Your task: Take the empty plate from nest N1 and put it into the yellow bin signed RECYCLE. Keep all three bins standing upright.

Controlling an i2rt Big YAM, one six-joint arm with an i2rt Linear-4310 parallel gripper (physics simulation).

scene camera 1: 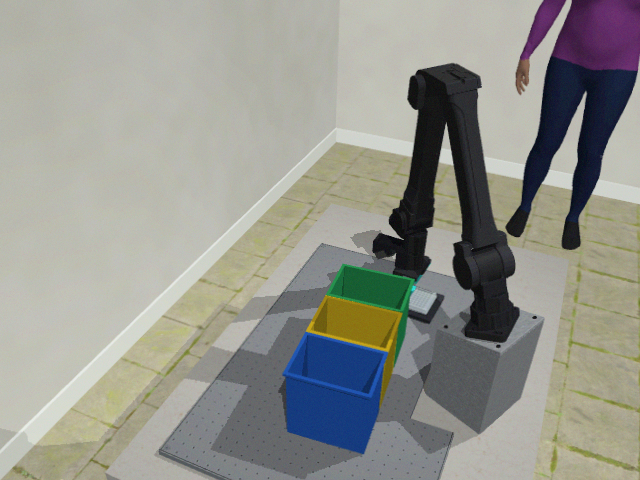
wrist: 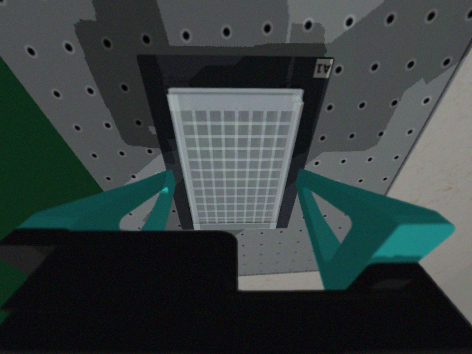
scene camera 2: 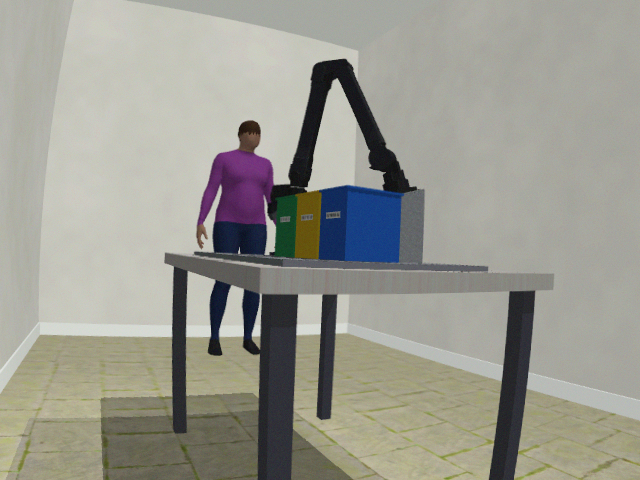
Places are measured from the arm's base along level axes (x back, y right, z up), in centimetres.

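Pixels of known places: gripper, fingertip midpoint: (wrist: 235,176); arm's base, origin of the base link: (scene camera 1: 492,324).
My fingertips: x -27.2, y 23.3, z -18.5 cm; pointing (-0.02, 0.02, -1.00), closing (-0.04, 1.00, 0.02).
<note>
For each thing: its top centre in the pictures, then the offset to it from my fingertips.
- yellow bin, middle of its top: (scene camera 1: 355,321) (scene camera 2: 334,195) dx +0.3, dy -33.5, dz +15.0 cm
- green bin, middle of its top: (scene camera 1: 371,286) (scene camera 2: 310,199) dx -2.2, dy -20.5, dz +15.0 cm
- blue bin, middle of its top: (scene camera 1: 336,362) (scene camera 2: 361,191) dx +2.7, dy -46.3, dz +15.0 cm
A pale, see-through plate with a grid of square wells (scene camera 1: 422,301) (wrist: 236,160) lies flat in a dark nest (scene camera 1: 437,310) (wrist: 235,72) beside the green bin. The nest's label looks like A1, upside down in the wrist view. My gripper (scene camera 1: 419,279) (wrist: 235,176) is open and points down above the nest. In the wrist view its teal fingertips appear on either side of the plate, with nothing held between them. The yellow bin (scene camera 1: 356,324) (scene camera 2: 308,235) stands upright between the other two; its sign is too small to read. A nest labelled N1 does not show.
The green bin (scene camera 1: 371,289) (scene camera 2: 285,240) (wrist: 35,145) stands upright nearest the gripper. The blue bin (scene camera 1: 330,408) (scene camera 2: 372,227) stands upright on the yellow bin's other side. The arm's grey pedestal (scene camera 1: 465,382) (scene camera 2: 412,227) stands beside the perforated board. A person (scene camera 1: 589,103) (scene camera 2: 242,191) stands behind the table.
</note>
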